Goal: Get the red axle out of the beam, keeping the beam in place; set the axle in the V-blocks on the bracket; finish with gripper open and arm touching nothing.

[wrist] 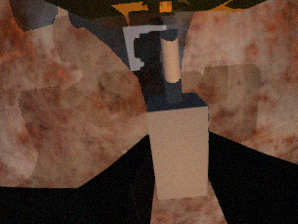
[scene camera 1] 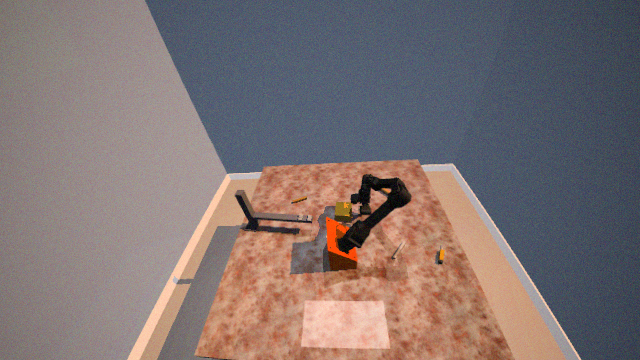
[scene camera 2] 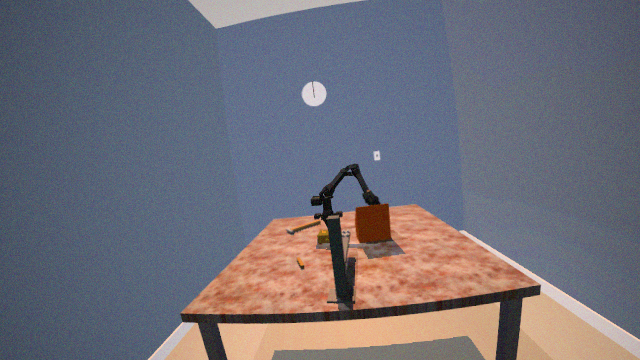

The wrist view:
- gripper: 175,139
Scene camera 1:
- bracket: 254,218
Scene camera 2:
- bracket: 339,241
